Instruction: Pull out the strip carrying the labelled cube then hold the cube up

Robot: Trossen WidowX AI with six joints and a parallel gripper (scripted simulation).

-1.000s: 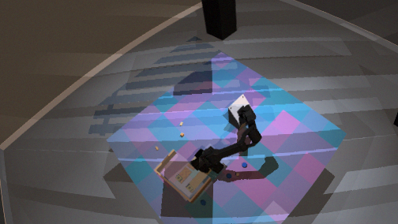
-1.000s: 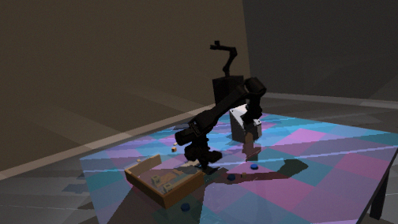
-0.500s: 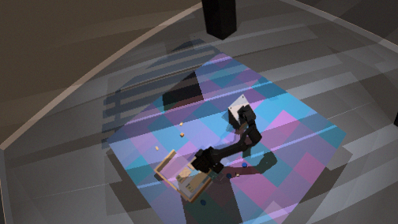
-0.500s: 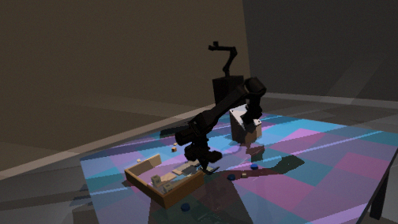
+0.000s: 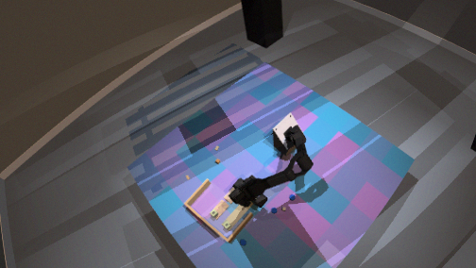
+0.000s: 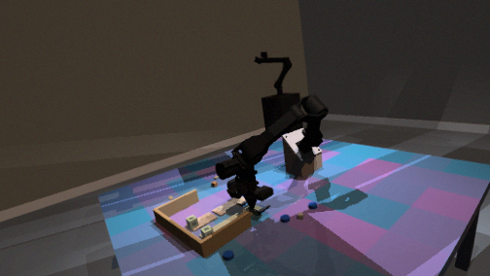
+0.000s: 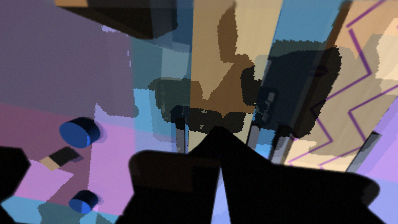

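Now: the strip 9 cm ahead of my gripper tip and 1 cm to the left of it. From my gripper tip the other things lie so: cream cube: 17 cm to the left, 7 cm behind.
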